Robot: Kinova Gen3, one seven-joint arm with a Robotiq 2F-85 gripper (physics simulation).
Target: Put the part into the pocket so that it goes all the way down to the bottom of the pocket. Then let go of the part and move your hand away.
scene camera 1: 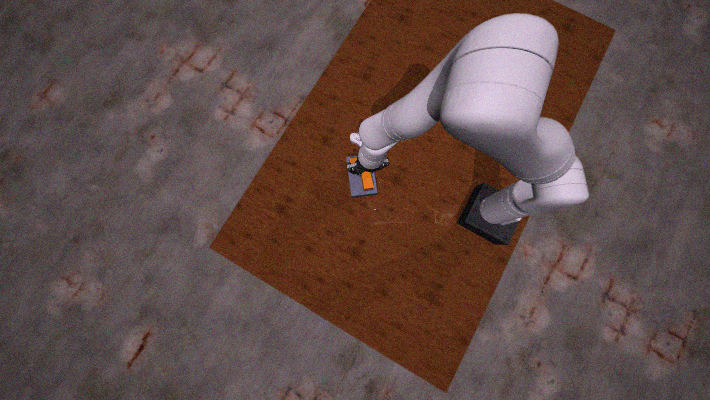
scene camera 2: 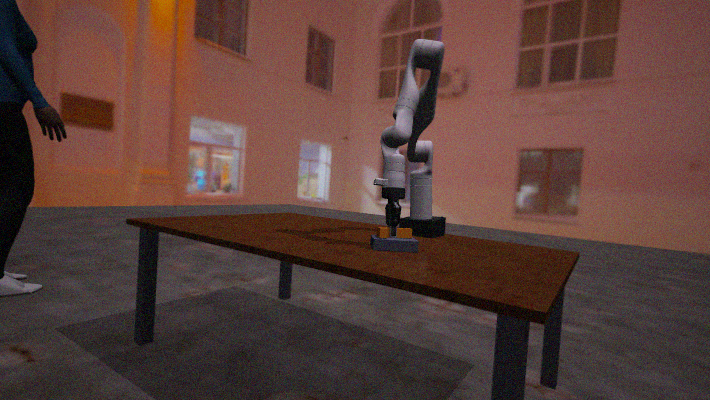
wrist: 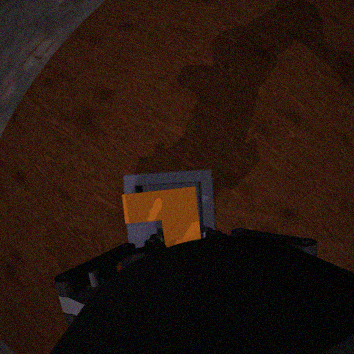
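Where they show: gripper, fingertip midpoint: [scene camera 1: 364,172] [scene camera 2: 391,237] [wrist: 180,235]; arm's base at its link origin: [scene camera 1: 494,209] [scene camera 2: 420,218].
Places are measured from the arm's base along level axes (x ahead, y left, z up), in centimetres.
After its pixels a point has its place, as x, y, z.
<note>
An orange L-shaped part [scene camera 1: 368,180] {39.0, 14.3, -0.5} [scene camera 2: 404,232] {40.3, 15.7, -1.6} [wrist: 175,207] {44.2, 9.8, -0.6} sits over the pocket of a grey block [scene camera 1: 357,190] {40.4, 18.6, -3.5} [scene camera 2: 389,246] {47.0, 14.7, -5.7} [wrist: 168,175] {46.5, 8.1, -3.5} near the middle of the table. In the side view the part's top stands above the block's rim. In the wrist view it covers most of the pocket, and a thin dark strip of the pocket shows along the far edge. My gripper [scene camera 1: 359,167] {41.9, 12.2, -3.7} [scene camera 2: 393,227] {41.9, 12.2, -3.7} points straight down and is shut on the part at its middle. The fingertips are mostly hidden behind the dark gripper body in the wrist view.
The wooden table [scene camera 1: 346,279] {27.0, 45.3, -7.1} [scene camera 2: 260,228] {51.5, -42.3, -7.1} [wrist: 70,140] {60.7, 12.7, -7.2} carries only the block and the arm's black base [scene camera 1: 487,219] {0.9, 4.5, 1.6} [scene camera 2: 428,225] {6.0, 6.8, -2.1}, which stands behind and to the right of the block. The arm's shadow falls on the wood beyond the block.
</note>
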